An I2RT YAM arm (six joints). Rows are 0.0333 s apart.
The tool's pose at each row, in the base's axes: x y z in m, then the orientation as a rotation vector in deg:
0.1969 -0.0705 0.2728 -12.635 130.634 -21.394
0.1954 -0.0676 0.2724 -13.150 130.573 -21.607
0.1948 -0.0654 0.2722 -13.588 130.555 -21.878
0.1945 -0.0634 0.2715 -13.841 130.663 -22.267
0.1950 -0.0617 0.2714 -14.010 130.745 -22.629
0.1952 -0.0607 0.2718 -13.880 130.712 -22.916
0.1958 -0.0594 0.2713 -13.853 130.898 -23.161
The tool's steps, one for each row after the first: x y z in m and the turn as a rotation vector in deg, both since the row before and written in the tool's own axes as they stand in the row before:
0.0005 0.0029 -0.0014 -0.005 -0.048 -0.441
-0.0001 0.0022 -0.0008 0.052 0.010 -0.406
0.0001 0.0021 -0.0002 0.170 0.165 -0.316
-0.0008 0.0016 0.0001 0.183 0.140 -0.245
-0.0007 0.0008 -0.0003 0.248 0.030 0.000
-0.0004 0.0014 0.0005 0.143 0.229 -0.069

